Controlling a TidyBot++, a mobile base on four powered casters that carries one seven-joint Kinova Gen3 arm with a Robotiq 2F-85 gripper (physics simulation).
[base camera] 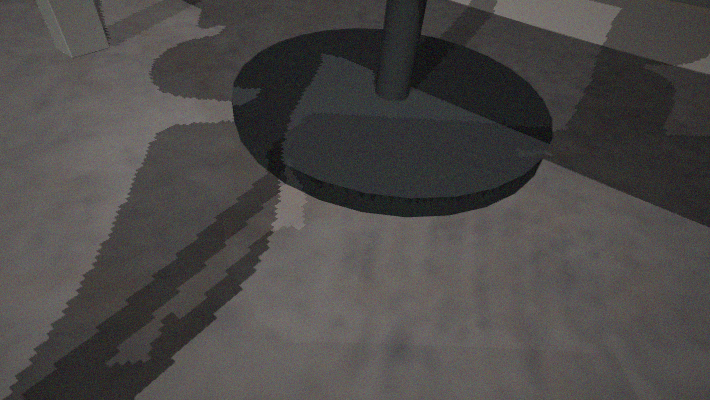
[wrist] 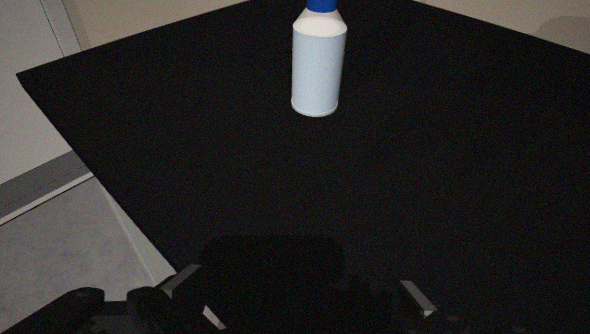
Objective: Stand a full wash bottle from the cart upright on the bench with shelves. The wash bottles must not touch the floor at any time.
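Observation:
A wash bottle with a pale blue body, white shoulder and blue cap stands upright on a black top in the wrist view. The pale blue reaches up to the shoulder. The upper part of its cap and its spout are cut off by the view's top edge. My gripper is open and empty, with its fingertips wide apart at the bottom of the wrist view. It is on the near side of the bottle, apart from it. Neither the bottle nor the gripper shows in the base view. I cannot tell whether shelves stand by this top.
A dark round pedestal base with an upright post stands on the floor in the base view. A pale leg stands at the upper left. In the wrist view the black top's left corner and edge show, with floor and a pale wall beyond.

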